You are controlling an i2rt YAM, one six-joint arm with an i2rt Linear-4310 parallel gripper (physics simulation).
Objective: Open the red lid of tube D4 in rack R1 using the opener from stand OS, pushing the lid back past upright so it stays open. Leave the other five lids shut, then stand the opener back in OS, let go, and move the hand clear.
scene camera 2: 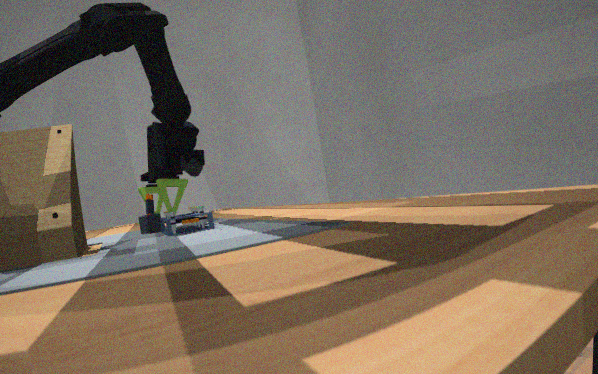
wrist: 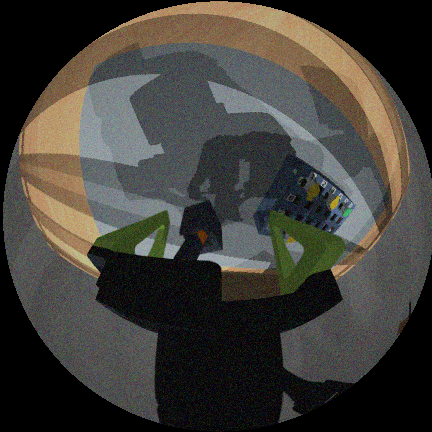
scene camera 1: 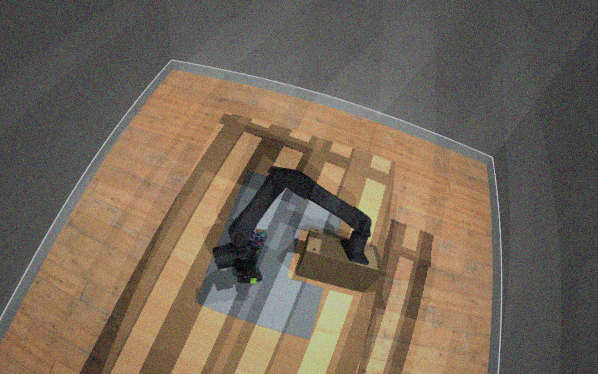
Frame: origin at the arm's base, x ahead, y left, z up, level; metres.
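Where they show: gripper, fingertip midpoint: point(scene camera 2: 163, 216) point(wrist: 218, 215) point(scene camera 1: 249, 271); arm's base at its link origin: point(scene camera 1: 353, 252).
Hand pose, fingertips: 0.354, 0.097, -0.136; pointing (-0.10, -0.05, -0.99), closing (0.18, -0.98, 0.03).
Things, the pixels of their top centre, and the offset from my fingertips, as dx, dy, dz. Level surfaces: height alone.
- dark opener at its top centre: point(wrist: 189, 284) point(scene camera 2: 147, 193) -0.025, +0.020, +0.056
- blue rack R1 at its top centre: point(wrist: 324, 225) point(scene camera 2: 183, 209) point(scene camera 1: 252, 241) +0.013, -0.119, +0.012
- grey-blue mat at its surface level: dz -0.030
- wooden table at its surface level: dz -0.033
My gripper point(scene camera 1: 250, 276) point(scene camera 2: 165, 212) point(wrist: 218, 215) is open, its green fingers pointing down over the opener. The dark opener point(scene camera 2: 150, 207) point(wrist: 186, 249) with orange parts stands upright in stand OS point(scene camera 2: 150, 224) point(wrist: 200, 215), a dark block. In the wrist view the opener's upper end runs under the hand, between the fingers and nearer the left one; the hand hides its top. The blue rack R1 point(scene camera 1: 259, 237) point(scene camera 2: 211, 220) point(wrist: 274, 196) is beside the stand, partly behind the right finger in the wrist view. Yellow and green lids show on it; tube D4's red lid cannot be made out.
The arm's base stands on a large wooden block point(scene camera 1: 340, 270) point(scene camera 2: 30, 200) point(wrist: 250, 285). A grey-blue mat point(scene camera 1: 300, 320) point(scene camera 2: 240, 235) point(wrist: 120, 70) lies under the rack and stand on the wooden table point(scene camera 1: 125, 175) point(scene camera 2: 300, 260). Striped shadows cross both.
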